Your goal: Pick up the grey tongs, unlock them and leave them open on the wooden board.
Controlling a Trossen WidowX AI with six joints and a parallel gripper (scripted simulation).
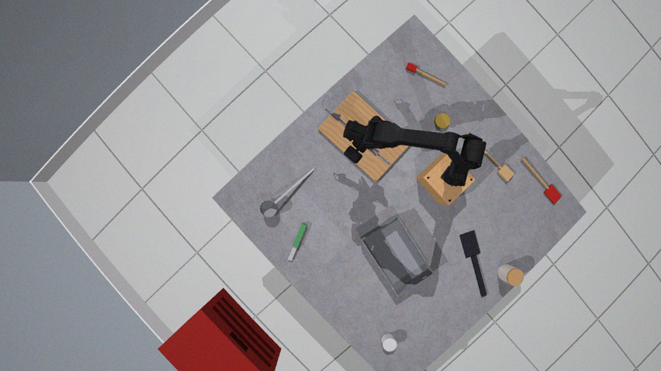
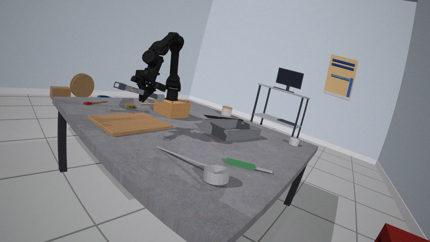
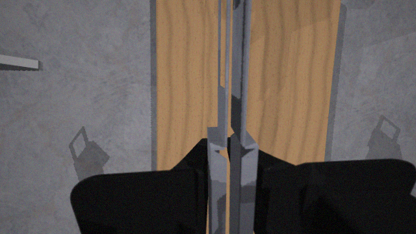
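My gripper tip is now 60 mm past the wooden board and 110 mm above it. Also, from my gripper tip: black spatula 80 mm ahead, 770 mm to the left, 120 mm below; then grey roasting tin 290 mm ahead, 450 mm to the left, 90 mm below; then green-handled tool 530 mm ahead, 60 mm to the left, 110 mm below.
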